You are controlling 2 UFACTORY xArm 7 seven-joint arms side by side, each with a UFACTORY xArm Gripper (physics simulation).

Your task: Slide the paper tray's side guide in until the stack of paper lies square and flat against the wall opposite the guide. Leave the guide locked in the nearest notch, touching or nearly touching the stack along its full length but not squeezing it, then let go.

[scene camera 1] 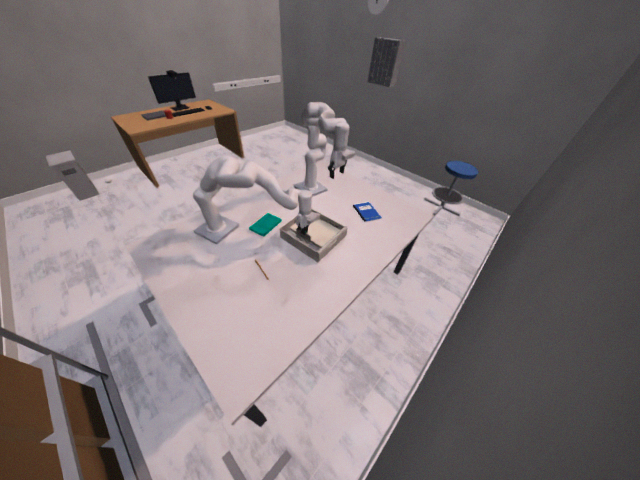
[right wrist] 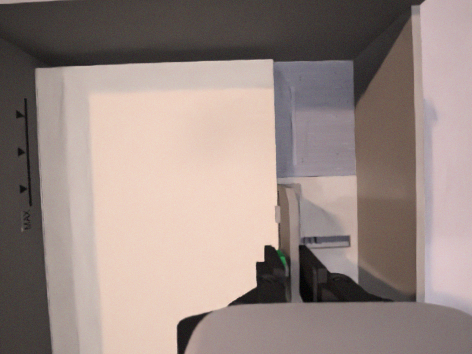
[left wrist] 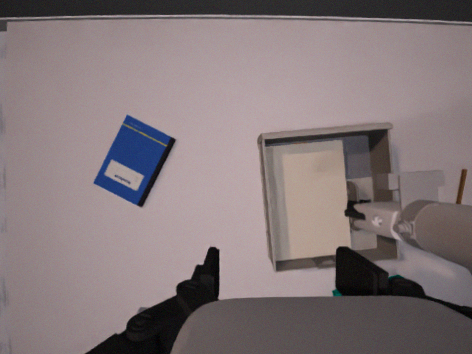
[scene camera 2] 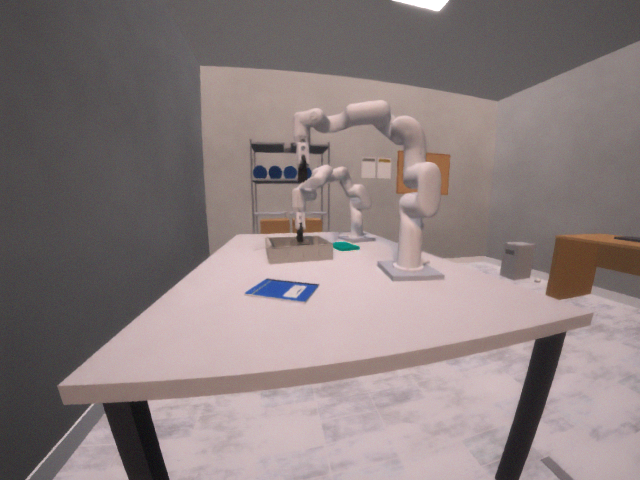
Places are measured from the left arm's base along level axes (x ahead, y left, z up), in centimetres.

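Where they show: left gripper, fingertip midpoint: (scene camera 1: 336, 175) (left wrist: 277, 267) (scene camera 2: 302, 181); right gripper, fingertip midpoint: (scene camera 1: 304, 232) (right wrist: 283, 264) (left wrist: 353, 206) (scene camera 2: 299, 241); left arm's base, link origin: (scene camera 1: 310, 186) (scene camera 2: 408, 267); right arm's base, link origin: (scene camera 1: 216, 227) (scene camera 2: 356, 237).
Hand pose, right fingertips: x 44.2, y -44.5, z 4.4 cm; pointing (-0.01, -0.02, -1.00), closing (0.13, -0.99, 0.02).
Each offset is from my right fingertips to the top centre of the thing.
The paper tray @[dx +2.0, dy +6.4, dz +2.8 cm] (scene camera 1: 330, 248) (scene camera 2: 299, 253) (left wrist: 325, 131) (right wrist: 387, 200) stands on the table. The cream paper stack @[dx +0.4, dy +10.5, dz -2.6 cm] (scene camera 1: 323, 229) (left wrist: 315, 195) (right wrist: 180, 200) lies flat in it. In the right wrist view its left edge runs along the left wall, and its right edge meets or nearly meets the grey side guide @[dx -0.3, dy +0.4, dz +1.6 cm] (right wrist: 294, 215). My right gripper (scene camera 1: 302, 230) (scene camera 2: 299, 238) (left wrist: 353, 206) (right wrist: 283, 264) is shut on the side guide, a green piece showing at its left finger. The notch engagement is hidden. My left gripper (scene camera 1: 337, 170) (scene camera 2: 302, 178) (left wrist: 277, 267) is open and empty, high above the table.
A blue notebook @[dx +8.1, dy +57.4, dz -5.8 cm] (scene camera 1: 367, 211) (scene camera 2: 282, 290) (left wrist: 134, 160) lies beside the tray. A green book @[dx -28.7, dy -11.2, dz -4.8 cm] (scene camera 1: 265, 224) (scene camera 2: 345, 246) lies near the right arm's base. A brown pencil @[dx +2.8, dy -35.0, dz -5.9 cm] (scene camera 1: 262, 269) (left wrist: 461, 186) lies on the table. The right arm reaches over the tray's wall.
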